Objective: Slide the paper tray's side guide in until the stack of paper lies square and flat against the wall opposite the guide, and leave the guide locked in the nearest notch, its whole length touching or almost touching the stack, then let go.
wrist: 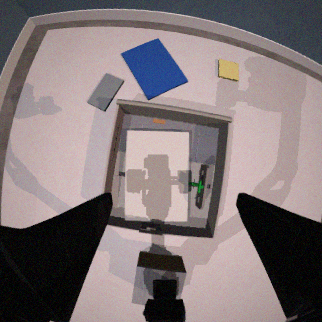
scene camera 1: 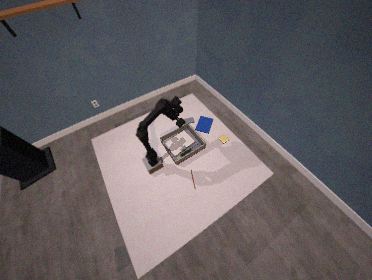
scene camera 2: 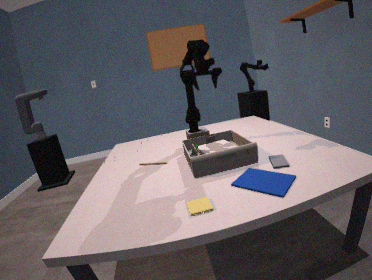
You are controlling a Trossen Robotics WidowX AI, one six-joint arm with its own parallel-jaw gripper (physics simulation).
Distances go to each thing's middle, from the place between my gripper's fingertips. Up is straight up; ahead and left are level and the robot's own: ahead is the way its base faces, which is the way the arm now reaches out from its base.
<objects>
I see my gripper 320 mm above the white paper stack (wrist: 156, 165) and 10 mm to the right of it. From my hand the other things lie so: blue book (scene camera 2: 277, 184) 360 mm ahead, 350 mm below, 30 mm to the left; then small grey block (wrist: 106, 89) 350 mm below, 270 mm ahead, 190 mm to the left.
</objects>
